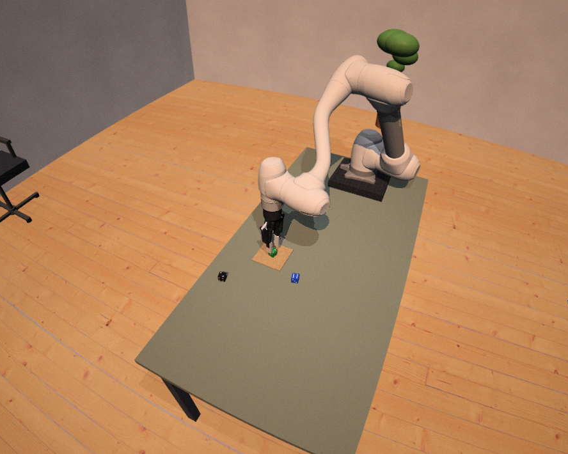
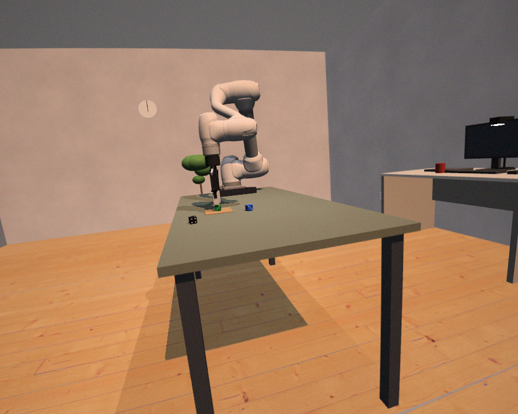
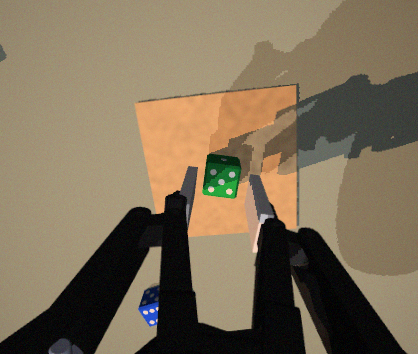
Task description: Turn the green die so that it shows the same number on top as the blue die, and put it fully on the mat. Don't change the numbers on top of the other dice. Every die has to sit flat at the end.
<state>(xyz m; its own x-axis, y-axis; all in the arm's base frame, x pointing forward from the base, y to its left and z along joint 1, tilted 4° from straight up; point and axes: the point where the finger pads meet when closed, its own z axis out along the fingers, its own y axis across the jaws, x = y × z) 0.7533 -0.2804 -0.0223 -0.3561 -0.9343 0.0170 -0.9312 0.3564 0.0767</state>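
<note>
The green die is 60 mm below my hand. From my hand the other things lie so: black die 200 mm ahead, 150 mm to the right, 60 mm below; then blue die 140 mm to the left, 100 mm ahead, 60 mm below; then tan mat 70 mm below.
</note>
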